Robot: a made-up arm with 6 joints.
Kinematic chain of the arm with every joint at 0, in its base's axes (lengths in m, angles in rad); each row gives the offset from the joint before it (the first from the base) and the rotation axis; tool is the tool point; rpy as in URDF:
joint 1: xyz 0 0 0.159 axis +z
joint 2: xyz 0 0 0 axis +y
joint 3: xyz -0.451 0 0.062 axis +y
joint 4: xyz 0.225 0 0.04 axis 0.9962 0 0.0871
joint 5: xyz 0 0 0 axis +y
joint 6: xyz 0.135 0 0.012 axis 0.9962 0 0.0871
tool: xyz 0 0 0 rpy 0 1.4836 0
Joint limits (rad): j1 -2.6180..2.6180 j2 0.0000..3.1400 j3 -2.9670..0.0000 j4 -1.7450..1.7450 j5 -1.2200..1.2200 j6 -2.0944..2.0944
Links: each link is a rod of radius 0.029 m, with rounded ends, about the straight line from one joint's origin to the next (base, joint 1, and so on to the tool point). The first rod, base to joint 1, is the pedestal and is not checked.
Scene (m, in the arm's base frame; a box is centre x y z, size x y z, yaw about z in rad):
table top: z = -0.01
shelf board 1: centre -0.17 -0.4 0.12 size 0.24 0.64 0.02 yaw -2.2
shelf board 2: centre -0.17 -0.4 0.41 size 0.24 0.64 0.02 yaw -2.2
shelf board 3: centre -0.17 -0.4 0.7 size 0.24 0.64 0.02 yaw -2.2
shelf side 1: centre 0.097 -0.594 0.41 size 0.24 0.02 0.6 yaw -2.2
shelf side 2: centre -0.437 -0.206 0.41 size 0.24 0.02 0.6 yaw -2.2
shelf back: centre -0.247 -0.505 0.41 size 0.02 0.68 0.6 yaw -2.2
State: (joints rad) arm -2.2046 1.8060 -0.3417 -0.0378 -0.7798 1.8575
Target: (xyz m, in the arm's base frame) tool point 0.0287 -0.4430 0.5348
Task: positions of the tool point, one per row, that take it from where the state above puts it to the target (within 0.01 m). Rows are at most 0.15 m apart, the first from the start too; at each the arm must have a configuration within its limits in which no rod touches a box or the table.
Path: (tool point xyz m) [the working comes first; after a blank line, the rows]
Joints at the target: -1.5460 1.6929 -1.0172 -0.1629 -0.9365 1.8575
Straight joint move there: touches shelf board 2.

1: -0.0908 -0.2597 0.3443
2: -0.0093 -0.1976 0.3860
3: 0.0241 -0.2549 0.4271
4: 0.0674 -0.2974 0.4774
5: 0.1162 -0.3228 0.5348
6: 0.0287 -0.4430 0.5348

